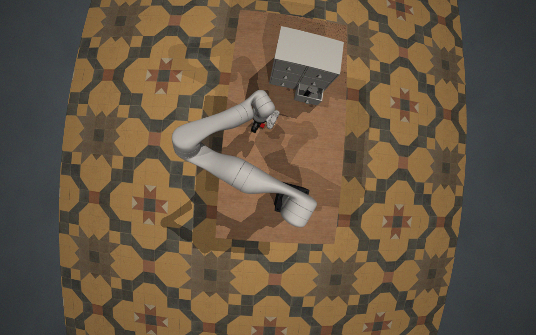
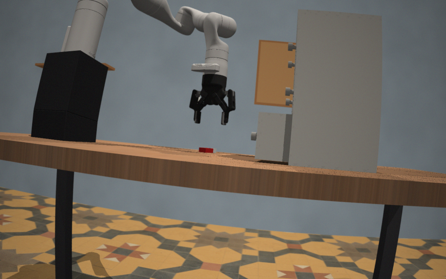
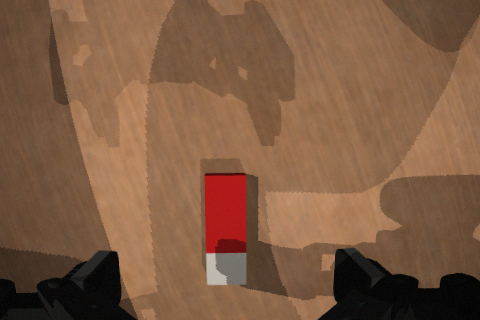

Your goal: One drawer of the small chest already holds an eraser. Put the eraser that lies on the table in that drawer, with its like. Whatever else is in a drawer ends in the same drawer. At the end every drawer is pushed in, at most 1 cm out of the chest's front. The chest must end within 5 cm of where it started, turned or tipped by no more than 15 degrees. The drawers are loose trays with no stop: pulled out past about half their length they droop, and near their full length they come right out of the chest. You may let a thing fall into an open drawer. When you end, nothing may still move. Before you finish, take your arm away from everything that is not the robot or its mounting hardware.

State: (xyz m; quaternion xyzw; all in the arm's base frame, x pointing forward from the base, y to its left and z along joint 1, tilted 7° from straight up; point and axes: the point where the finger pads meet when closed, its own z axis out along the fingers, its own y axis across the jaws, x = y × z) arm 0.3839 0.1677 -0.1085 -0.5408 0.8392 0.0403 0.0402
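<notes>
Right now my hand is 80 mm above the white eraser and 10 mm to the right of it. Round my hand: dark block (270 mm to the right, 200 mm ahead, 80 mm below).
</notes>
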